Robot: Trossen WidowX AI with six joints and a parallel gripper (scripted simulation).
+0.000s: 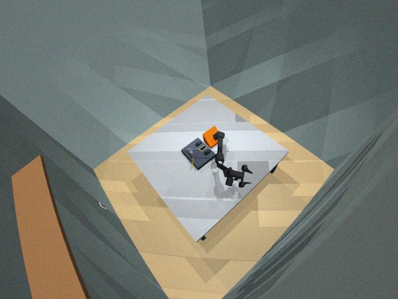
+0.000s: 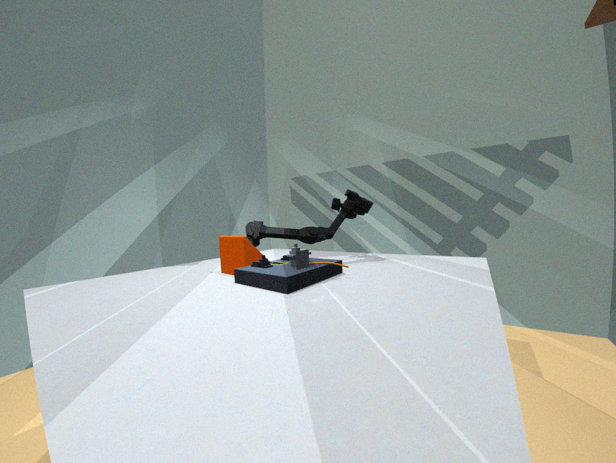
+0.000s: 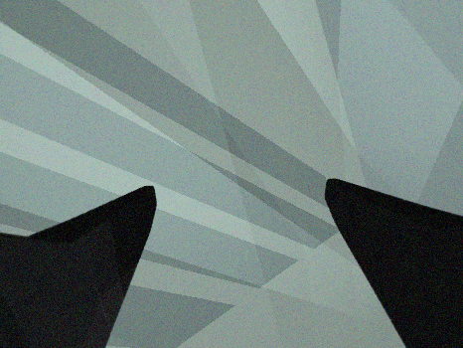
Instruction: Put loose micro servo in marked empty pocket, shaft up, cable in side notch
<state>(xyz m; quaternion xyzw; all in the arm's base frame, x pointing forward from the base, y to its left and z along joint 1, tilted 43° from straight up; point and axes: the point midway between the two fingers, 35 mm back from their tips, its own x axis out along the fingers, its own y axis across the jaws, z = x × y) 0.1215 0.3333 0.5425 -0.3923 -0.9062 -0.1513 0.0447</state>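
Right now my gripper tip is 210 mm short of the dark grey deck, 620 mm to the left of it and 210 mm above it.
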